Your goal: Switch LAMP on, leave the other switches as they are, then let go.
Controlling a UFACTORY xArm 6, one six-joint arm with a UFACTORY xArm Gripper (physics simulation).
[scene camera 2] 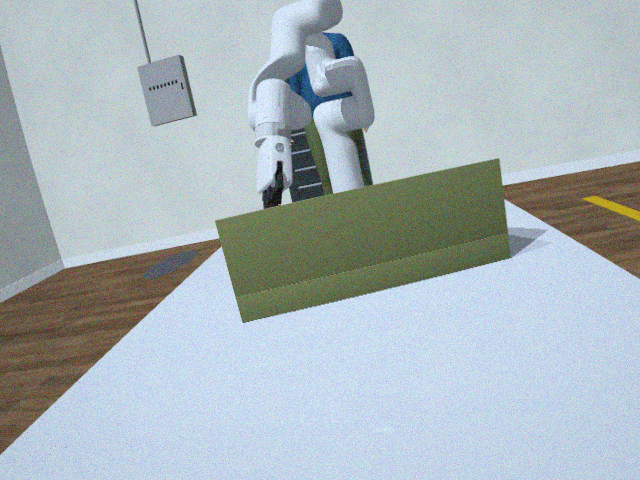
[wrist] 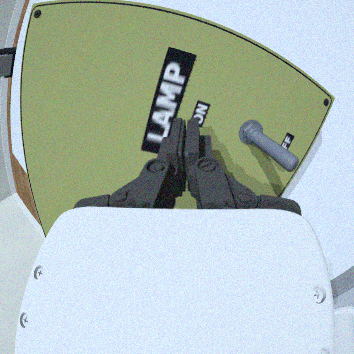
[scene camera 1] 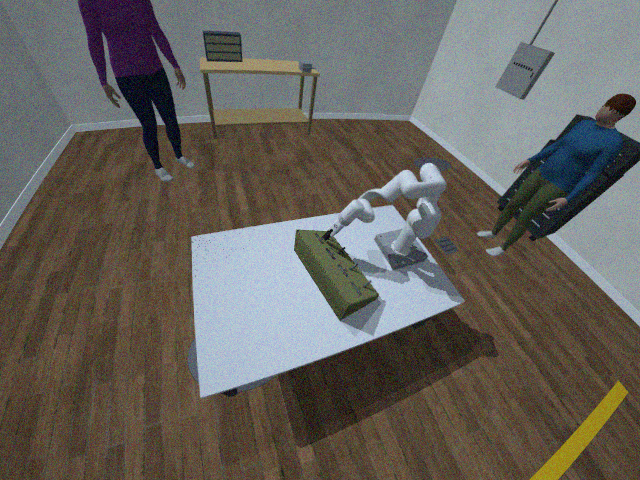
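Pixels of known places: gripper, fingertip midpoint: (wrist: pixel 187 135) (scene camera 1: pixel 324 238); arm's base at its link origin: (wrist: pixel 334 318) (scene camera 1: pixel 400 248).
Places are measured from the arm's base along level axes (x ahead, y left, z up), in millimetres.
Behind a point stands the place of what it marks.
The olive switch box (scene camera 1: pixel 330 273) @[y 41, x 574, z 121 mm] (scene camera 2: pixel 361 232) @[y -40, x 605, z 58 mm] (wrist: pixel 90 90) @[y -206, x 548, z 100 mm] stands on the white table; its switch side is hidden in scene view 2. In the wrist view the LAMP label (wrist: pixel 169 100) @[y -215, x 495, z 73 mm] is partly covered by the fingers. The grey LAMP lever (wrist: pixel 272 147) @[y -218, x 416, z 67 mm] leans toward the OFF label (wrist: pixel 287 141) @[y -223, x 397, z 23 mm], away from the ON label (wrist: pixel 201 113) @[y -213, x 472, z 61 mm]. My gripper (scene camera 1: pixel 326 236) @[y -198, x 471, z 78 mm] (wrist: pixel 187 135) @[y -198, x 471, z 78 mm] is shut and empty, close over the panel at the LAMP end, beside the ON label. The lever is apart from the fingers, to their right in the wrist view. In scene view 2 the fingertips are behind the box.
Other levers (scene camera 1: pixel 355 266) @[y 30, x 399, z 65 mm] stand along the box toward its near end. The arm's base plate (scene camera 1: pixel 400 258) @[y 63, x 54, z -1 mm] is on the white table (scene camera 1: pixel 248 310) @[y -11, x 982, z -53 mm] (scene camera 2: pixel 336 392) @[y -128, x 894, z -53 mm] beside the box. A person in blue (scene camera 1: pixel 573 155) is behind the arm, and another in purple (scene camera 1: pixel 126 41) stands at the back left.
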